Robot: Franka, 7 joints.
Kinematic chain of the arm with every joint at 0, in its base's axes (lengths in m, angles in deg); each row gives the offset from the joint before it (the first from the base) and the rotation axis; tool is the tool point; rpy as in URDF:
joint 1: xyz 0 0 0.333 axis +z
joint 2: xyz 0 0 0 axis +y
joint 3: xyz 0 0 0.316 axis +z
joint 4: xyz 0.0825 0 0 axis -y
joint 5: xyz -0.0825 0 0.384 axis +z
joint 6: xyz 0 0 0 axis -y
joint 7: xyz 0.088 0 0 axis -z
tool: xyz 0 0 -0.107 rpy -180 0 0
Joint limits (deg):
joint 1: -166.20..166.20
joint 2: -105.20..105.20
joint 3: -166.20..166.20
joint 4: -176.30..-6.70
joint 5: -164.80..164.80
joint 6: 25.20..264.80
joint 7: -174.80..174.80
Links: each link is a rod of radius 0.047 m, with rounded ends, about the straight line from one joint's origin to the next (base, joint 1, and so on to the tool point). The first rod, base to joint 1, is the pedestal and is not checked.
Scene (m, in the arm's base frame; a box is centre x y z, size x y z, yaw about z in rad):
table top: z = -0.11
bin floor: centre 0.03 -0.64 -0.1 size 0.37 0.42 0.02 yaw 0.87
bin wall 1: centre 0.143 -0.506 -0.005 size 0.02 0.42 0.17 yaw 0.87
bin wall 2: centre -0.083 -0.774 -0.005 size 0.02 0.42 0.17 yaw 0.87
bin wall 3: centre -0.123 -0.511 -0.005 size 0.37 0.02 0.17 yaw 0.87
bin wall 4: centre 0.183 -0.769 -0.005 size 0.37 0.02 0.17 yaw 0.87
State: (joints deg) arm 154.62 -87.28 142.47 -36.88 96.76 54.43 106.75
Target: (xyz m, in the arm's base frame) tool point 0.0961 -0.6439 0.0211
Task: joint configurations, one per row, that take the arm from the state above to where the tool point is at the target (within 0.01 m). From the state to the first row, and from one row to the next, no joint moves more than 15 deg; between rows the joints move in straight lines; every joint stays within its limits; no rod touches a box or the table.
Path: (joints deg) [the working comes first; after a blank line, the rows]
Joints at the target: 118.29 -89.42 124.38 -55.49 90.47 55.61 106.75
Straight joint move there: touches bin wall 1, bin wall 4.

1: 159.74 -81.64 137.10 -31.87 103.06 46.59 105.00
2: 164.86 -76.00 131.73 -26.86 109.36 38.76 103.26
3: 150.41 -75.06 127.61 -38.98 100.82 38.51 104.42
4: 135.96 -74.12 123.49 -51.10 92.28 38.26 105.59
5: 121.52 -73.18 119.37 -63.21 83.75 38.01 106.75
6: 119.90 -81.30 121.87 -59.35 87.11 46.81 106.75
7: 118.29 -89.42 124.38 -55.49 90.47 55.61 106.75

